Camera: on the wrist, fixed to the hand. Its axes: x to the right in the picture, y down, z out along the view.
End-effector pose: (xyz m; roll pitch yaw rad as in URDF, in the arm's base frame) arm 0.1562 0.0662 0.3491 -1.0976 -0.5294 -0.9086
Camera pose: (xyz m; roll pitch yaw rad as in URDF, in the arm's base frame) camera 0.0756 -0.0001 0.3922 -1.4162 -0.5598 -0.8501
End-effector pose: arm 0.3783 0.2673 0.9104 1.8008 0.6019 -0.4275
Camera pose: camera 0.4039 0.3574 0.8474 1.4733 0.6192 -0.4958
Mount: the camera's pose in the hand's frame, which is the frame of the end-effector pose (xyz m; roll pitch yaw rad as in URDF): 0.0241 -0.0794 -0.0765 -0.2882 -0.0583 -0.0052
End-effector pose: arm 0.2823 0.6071 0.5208 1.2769 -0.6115 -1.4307
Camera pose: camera 0.3427 0.5388 0.4543 1.0294 -0.6223 -1.5012
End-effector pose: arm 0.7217 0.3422 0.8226 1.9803 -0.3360 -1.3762
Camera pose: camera 0.8287 0.3259 0.7905 1.7090 -0.3076 -1.4301
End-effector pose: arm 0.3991 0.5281 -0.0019 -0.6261 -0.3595 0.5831
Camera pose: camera 0.4826 0.4524 -0.0079 -0.9267 -0.4096 0.6157
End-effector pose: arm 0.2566 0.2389 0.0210 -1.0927 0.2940 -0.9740
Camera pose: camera 0.1889 0.1527 0.0478 -1.3670 0.2622 -0.9229
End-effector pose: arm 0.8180 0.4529 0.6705 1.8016 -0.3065 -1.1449
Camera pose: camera 0.9193 0.4538 0.6208 1.5302 -0.2876 -1.2028
